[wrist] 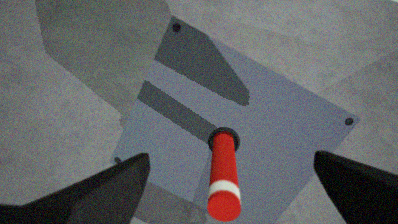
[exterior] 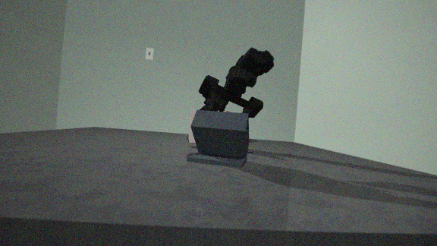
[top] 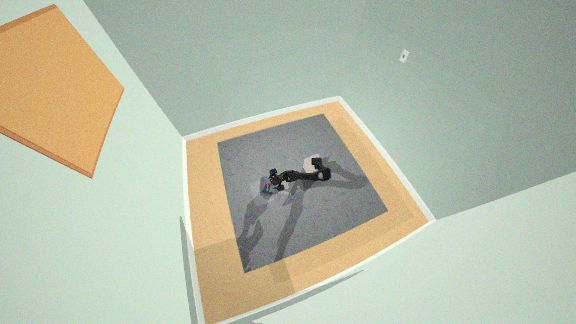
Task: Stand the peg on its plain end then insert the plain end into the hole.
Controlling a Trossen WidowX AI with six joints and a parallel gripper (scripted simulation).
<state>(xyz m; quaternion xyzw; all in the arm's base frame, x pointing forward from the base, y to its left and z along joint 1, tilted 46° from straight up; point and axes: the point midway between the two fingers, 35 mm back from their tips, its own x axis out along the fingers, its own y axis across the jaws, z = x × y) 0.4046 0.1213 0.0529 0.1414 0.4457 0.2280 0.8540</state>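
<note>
Right now the red peg is 10 mm behind my gripper tip. Round my gripper tip: sloped panel 30 mm ahead, 10 mm to the right, 40 mm below; then thin base plate 50 mm ahead, 10 mm to the right, 100 mm below.
</note>
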